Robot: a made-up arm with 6 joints. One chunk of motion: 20 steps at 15 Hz.
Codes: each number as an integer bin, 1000 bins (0 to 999) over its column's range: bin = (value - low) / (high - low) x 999, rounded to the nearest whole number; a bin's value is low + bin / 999 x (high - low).
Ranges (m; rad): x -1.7..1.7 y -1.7..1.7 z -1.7..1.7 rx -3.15..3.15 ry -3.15..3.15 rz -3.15..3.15
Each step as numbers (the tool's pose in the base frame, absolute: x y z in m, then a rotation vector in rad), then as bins.
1 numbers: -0.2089 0.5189 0.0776 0.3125 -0.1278 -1.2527
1 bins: 438 652 522 549 479 301
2 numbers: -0.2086 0.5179 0.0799 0.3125 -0.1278 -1.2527
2 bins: 438 652 523 549 479 301
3 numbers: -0.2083 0.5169 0.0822 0.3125 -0.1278 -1.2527
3 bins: 438 651 524 549 479 301
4 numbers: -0.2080 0.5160 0.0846 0.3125 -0.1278 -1.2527
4 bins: 438 651 524 549 479 301
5 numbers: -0.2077 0.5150 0.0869 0.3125 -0.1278 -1.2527
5 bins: 438 651 525 549 479 301
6 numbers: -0.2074 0.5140 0.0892 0.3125 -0.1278 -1.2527
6 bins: 439 651 526 549 479 301
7 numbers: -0.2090 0.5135 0.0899 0.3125 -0.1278 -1.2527
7 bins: 438 650 526 549 479 301
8 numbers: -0.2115 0.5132 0.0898 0.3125 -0.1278 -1.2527
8 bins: 437 650 526 549 479 301
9 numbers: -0.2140 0.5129 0.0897 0.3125 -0.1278 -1.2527
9 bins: 437 650 526 549 479 301
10 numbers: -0.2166 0.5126 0.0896 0.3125 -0.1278 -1.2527
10 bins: 436 650 526 549 479 301
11 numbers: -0.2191 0.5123 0.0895 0.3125 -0.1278 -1.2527
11 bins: 435 650 526 549 479 301
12 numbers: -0.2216 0.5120 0.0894 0.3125 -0.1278 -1.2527
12 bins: 434 650 526 549 479 301
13 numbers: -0.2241 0.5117 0.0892 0.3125 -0.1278 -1.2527
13 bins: 434 650 526 549 479 301
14 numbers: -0.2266 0.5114 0.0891 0.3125 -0.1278 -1.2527
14 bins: 433 650 526 549 479 301
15 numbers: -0.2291 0.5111 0.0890 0.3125 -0.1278 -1.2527
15 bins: 432 650 526 549 479 301
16 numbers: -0.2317 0.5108 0.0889 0.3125 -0.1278 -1.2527
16 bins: 431 650 526 549 479 301
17 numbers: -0.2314 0.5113 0.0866 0.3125 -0.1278 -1.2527
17 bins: 432 650 525 549 479 301
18 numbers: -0.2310 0.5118 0.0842 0.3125 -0.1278 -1.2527
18 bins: 432 650 524 549 479 301
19 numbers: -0.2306 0.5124 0.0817 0.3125 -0.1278 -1.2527
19 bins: 432 650 524 549 479 301
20 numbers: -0.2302 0.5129 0.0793 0.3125 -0.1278 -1.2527
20 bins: 432 650 523 549 479 301
